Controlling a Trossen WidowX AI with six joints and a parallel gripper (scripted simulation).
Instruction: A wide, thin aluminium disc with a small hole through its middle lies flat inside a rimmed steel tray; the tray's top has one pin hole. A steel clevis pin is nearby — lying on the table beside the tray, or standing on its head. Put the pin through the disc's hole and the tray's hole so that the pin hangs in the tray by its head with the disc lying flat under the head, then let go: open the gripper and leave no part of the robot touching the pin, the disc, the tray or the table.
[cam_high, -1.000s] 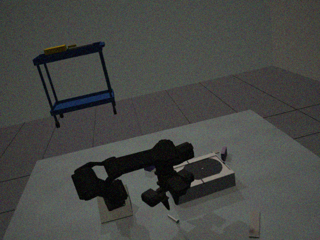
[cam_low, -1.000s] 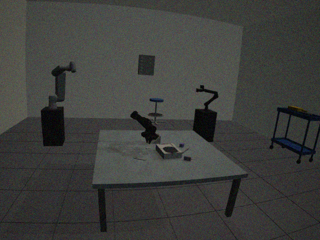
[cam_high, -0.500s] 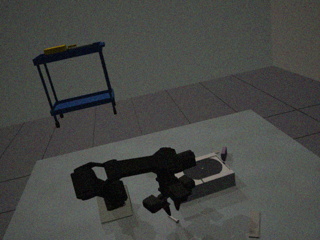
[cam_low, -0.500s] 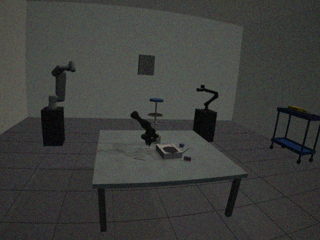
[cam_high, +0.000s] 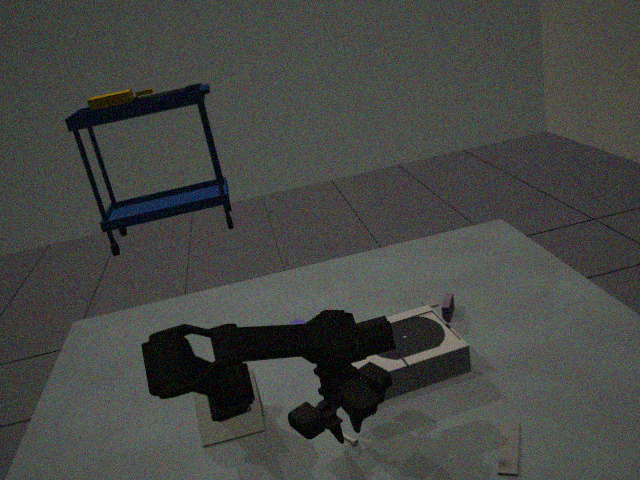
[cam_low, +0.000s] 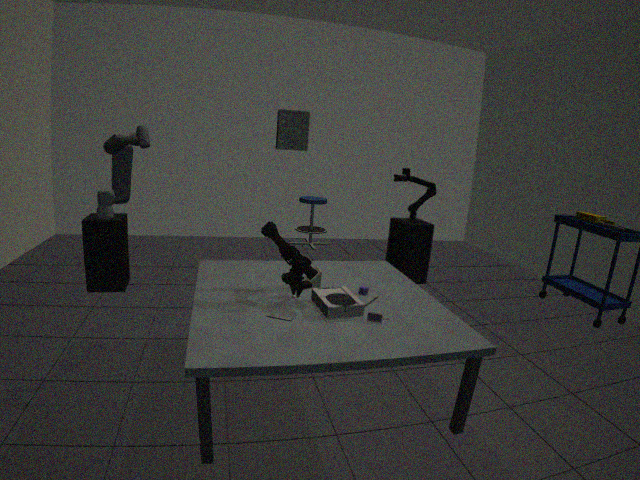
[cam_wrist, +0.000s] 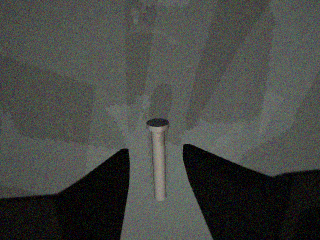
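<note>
My gripper tip is 1 cm to the right of the steel clevis pin and 1 cm past it. Round my gripper tip: rimmed steel tray: 17 cm to the left, 15 cm ahead, 3 cm above; flat pale strip: 23 cm ahead, 13 cm to the right, 1 cm below; dark aluminium disc: 18 cm to the left, 18 cm ahead, 5 cm above.
</note>
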